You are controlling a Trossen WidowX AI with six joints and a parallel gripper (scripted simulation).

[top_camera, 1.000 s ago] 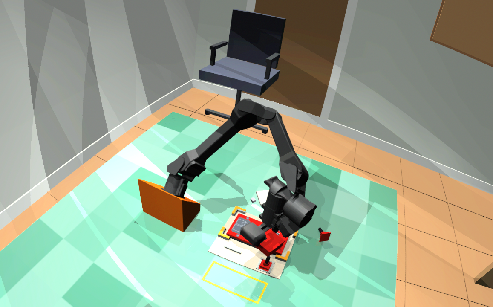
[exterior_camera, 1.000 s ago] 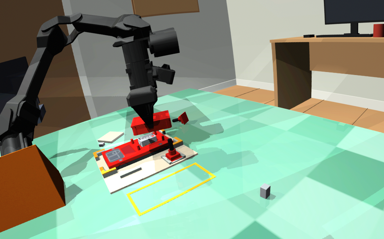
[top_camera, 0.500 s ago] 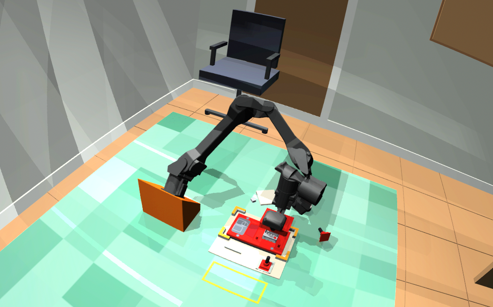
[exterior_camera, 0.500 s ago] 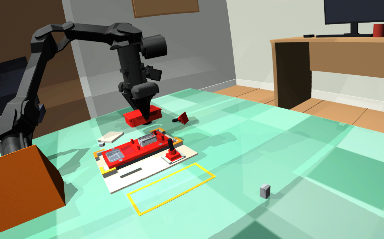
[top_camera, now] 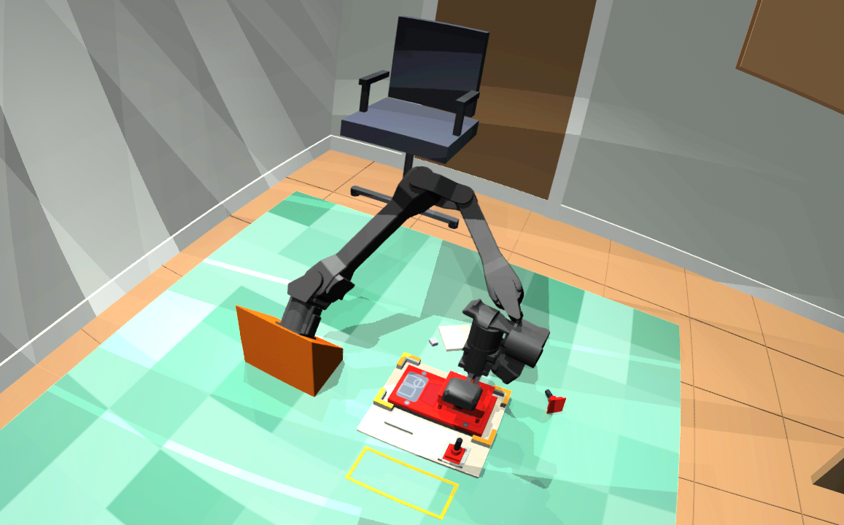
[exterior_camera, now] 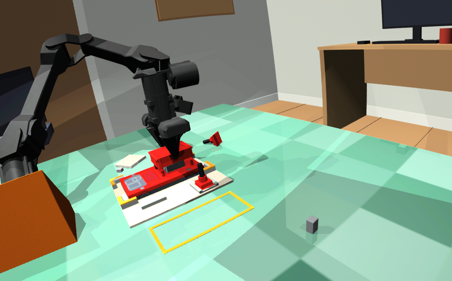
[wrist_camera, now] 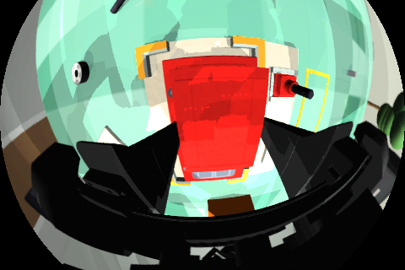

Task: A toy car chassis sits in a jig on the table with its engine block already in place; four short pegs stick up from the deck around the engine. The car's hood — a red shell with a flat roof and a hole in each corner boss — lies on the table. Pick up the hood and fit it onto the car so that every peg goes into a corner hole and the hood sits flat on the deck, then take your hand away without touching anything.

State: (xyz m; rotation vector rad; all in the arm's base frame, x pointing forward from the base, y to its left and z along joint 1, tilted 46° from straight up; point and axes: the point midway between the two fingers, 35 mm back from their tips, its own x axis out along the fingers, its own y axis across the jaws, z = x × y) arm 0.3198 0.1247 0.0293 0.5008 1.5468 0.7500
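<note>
Right now the red hood is right at my gripper tip. Also, from my gripper tip: thin white bar: 410 mm to the right, 60 mm behind, 50 mm below; white plate: 200 mm to the left, 100 mm behind, 60 mm below; grey engine block: 40 mm below, 10 mm to the left.
</note>
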